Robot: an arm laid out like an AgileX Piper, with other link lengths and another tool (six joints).
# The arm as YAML. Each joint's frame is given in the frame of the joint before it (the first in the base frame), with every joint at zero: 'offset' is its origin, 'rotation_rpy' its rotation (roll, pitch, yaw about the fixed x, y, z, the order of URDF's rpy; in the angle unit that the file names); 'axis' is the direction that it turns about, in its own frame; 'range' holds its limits. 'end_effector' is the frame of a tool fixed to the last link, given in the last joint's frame.
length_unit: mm
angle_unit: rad
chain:
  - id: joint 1
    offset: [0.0, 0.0, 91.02]
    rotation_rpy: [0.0, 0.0, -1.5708]
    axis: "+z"
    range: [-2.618, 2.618]
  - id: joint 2
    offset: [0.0, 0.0, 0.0]
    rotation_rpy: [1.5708, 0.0, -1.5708]
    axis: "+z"
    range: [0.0, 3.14]
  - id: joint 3
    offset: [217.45, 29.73, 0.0]
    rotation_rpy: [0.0, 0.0, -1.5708]
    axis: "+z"
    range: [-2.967, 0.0]
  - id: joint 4
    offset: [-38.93, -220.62, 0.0]
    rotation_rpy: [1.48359, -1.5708, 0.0]
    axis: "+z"
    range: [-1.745, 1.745]
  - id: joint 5
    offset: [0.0, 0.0, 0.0]
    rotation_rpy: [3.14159, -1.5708, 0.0]
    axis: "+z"
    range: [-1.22, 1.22]
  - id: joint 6
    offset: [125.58, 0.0, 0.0]
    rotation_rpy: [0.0, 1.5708, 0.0]
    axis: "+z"
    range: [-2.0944, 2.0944]
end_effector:
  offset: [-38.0, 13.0, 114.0]
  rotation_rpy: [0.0, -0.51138, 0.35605]
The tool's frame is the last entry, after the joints.
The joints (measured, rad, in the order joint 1, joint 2, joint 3, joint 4, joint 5, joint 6), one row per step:
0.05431, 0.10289, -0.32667, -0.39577, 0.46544, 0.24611
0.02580, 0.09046, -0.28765, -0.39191, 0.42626, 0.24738
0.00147, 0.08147, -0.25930, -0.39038, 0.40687, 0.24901
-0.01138, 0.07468, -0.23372, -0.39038, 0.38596, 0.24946
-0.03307, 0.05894, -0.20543, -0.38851, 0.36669, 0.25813
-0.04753, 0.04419, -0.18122, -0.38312, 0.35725, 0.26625
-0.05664, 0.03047, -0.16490, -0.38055, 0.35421, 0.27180
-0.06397, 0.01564, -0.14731, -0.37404, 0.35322, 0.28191
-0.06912, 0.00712, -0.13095, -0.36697, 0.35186, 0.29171
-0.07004, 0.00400, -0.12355, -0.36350, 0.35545, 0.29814
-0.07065, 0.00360, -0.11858, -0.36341, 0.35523, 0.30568
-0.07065, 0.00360, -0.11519, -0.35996, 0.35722, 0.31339
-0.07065, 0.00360, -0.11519, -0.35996, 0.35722, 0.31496
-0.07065, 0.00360, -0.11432, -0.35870, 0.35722, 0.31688
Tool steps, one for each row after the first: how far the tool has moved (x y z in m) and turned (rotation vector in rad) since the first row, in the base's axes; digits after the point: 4 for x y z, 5 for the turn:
0.0021, -0.0029, -0.0058, 0.00092, -0.00977, -0.01315
0.0032, -0.0067, -0.0121, 0.00188, -0.00858, -0.03014
0.0043, -0.0080, -0.0174, 0.00029, -0.00921, -0.03534
0.0048, -0.0112, -0.0219, 0.00880, -0.01574, -0.05046
0.0048, -0.0132, -0.0269, 0.02116, -0.01634, -0.06120
0.0045, -0.0147, -0.0302, 0.02880, -0.01754, -0.06928
0.0041, -0.0156, -0.0340, 0.04499, -0.01750, -0.07608
0.0042, -0.0159, -0.0387, 0.06156, -0.01272, -0.08060
0.0040, -0.0160, -0.0418, 0.07174, -0.00625, -0.08310
0.0042, -0.0160, -0.0437, 0.07933, -0.00309, -0.08471
0.0042, -0.0157, -0.0453, 0.09055, 0.00086, -0.08590
0.0042, -0.0157, -0.0453, 0.09209, 0.00061, -0.08610
0.0043, -0.0155, -0.0456, 0.09523, 0.00116, -0.08613

